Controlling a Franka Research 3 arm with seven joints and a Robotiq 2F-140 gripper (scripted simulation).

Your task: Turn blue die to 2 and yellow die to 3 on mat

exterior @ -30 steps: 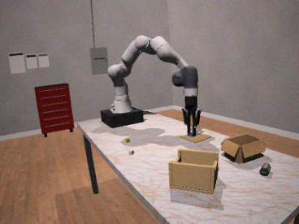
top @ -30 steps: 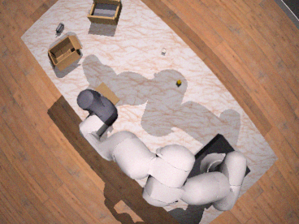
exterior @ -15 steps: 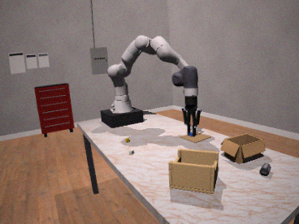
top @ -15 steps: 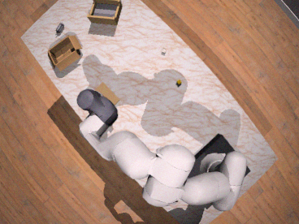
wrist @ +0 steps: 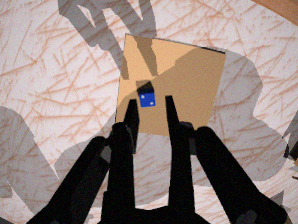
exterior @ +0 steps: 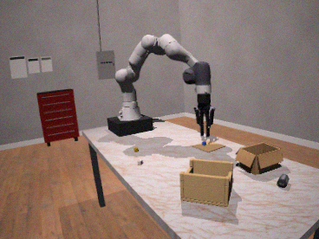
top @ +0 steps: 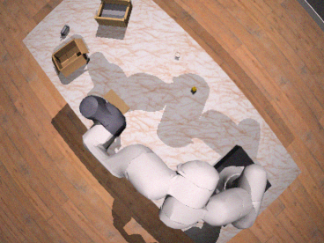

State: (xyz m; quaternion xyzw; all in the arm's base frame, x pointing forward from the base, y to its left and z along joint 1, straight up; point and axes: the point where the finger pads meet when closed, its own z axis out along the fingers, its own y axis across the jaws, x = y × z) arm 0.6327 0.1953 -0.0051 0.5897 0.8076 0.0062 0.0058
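Now: hand 19 cm past the yellow die, 36 cm to the left of it and 8 cm above it. Round my hand: cardboard box (39 cm ahead, 1 cm to the right, 5 cm below); then blue die (8 cm below); then tan mat (2 cm ahead, 1 cm to the left, 9 cm below).
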